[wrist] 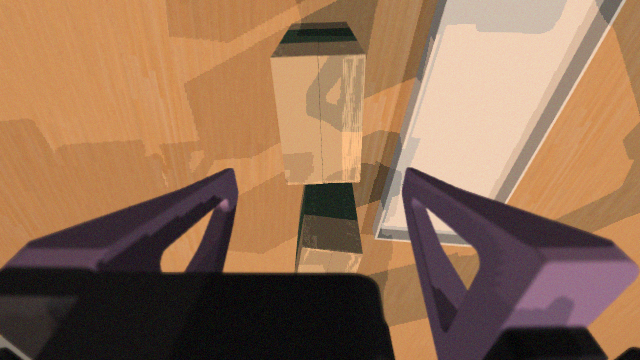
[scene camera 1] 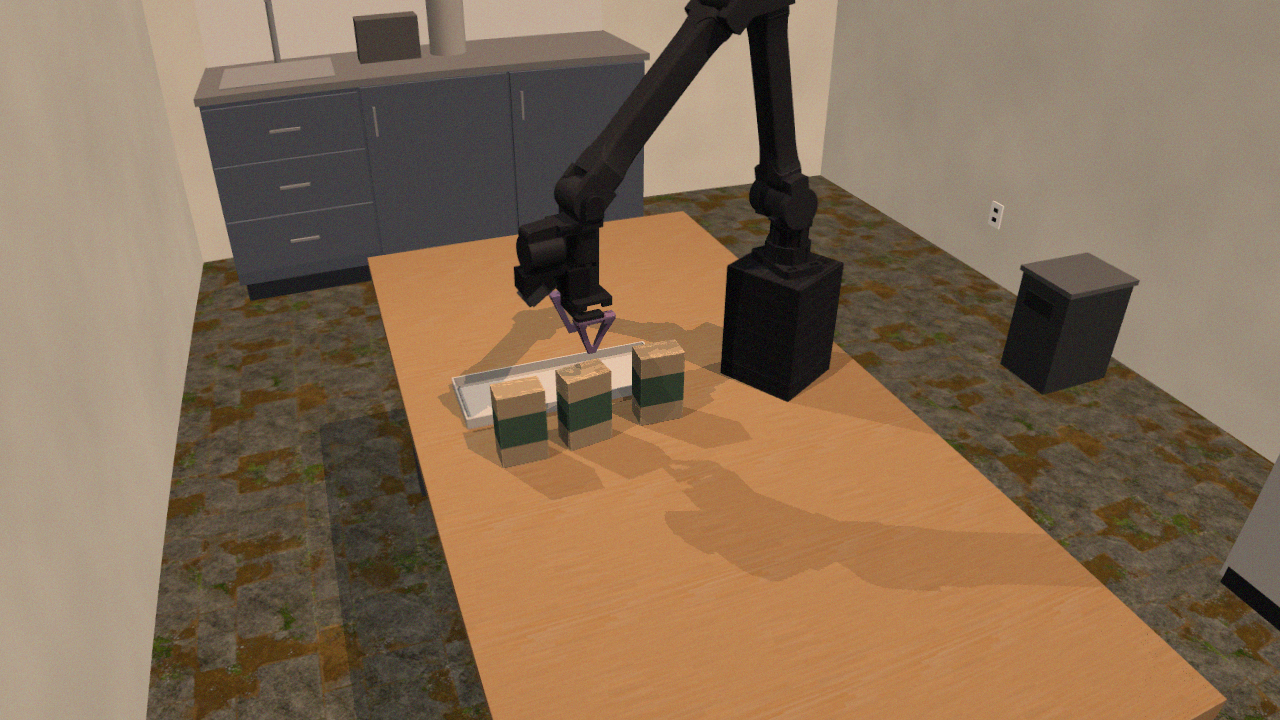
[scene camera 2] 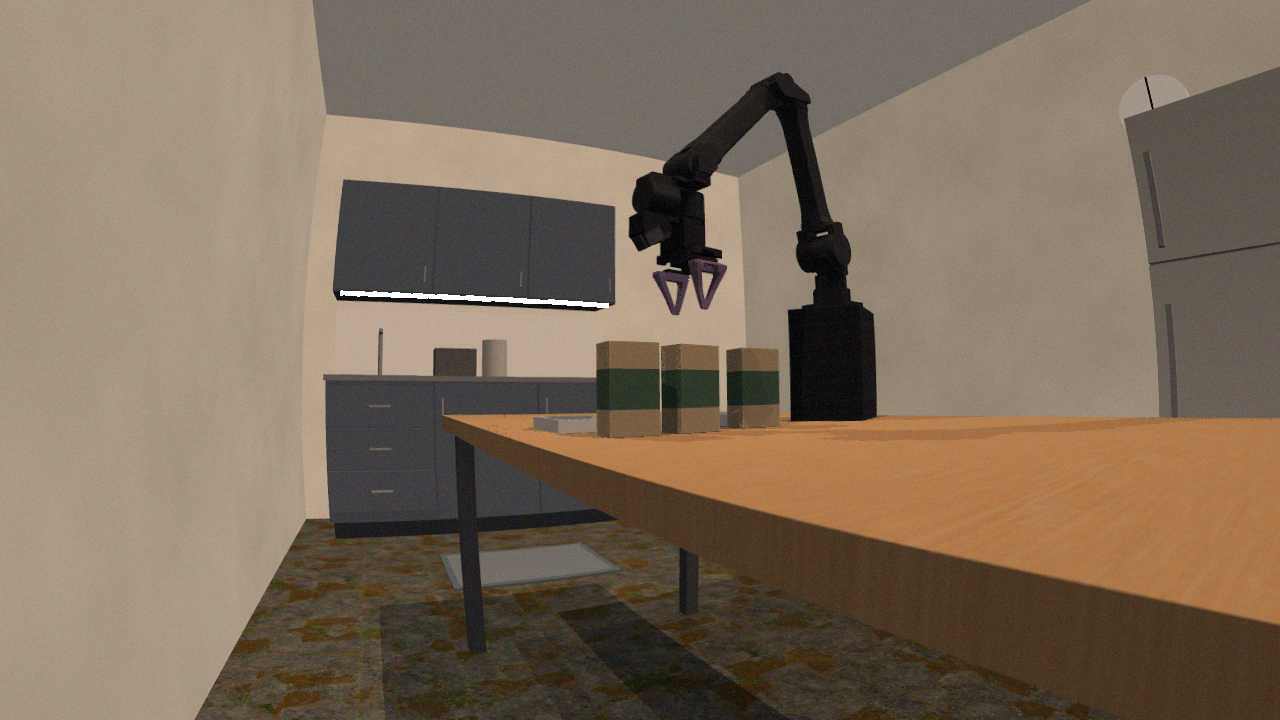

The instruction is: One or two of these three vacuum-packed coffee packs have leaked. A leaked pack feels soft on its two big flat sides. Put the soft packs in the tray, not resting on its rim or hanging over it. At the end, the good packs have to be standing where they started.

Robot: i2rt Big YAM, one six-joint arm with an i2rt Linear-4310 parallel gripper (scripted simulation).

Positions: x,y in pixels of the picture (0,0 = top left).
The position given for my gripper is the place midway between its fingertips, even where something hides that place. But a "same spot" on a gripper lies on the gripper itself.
Scene:
my gripper: wrist; scene camera 1 582,342; scene camera 2
same spot on my gripper: (wrist: pixel 100 282) = (scene camera 2: pixel 686 259)

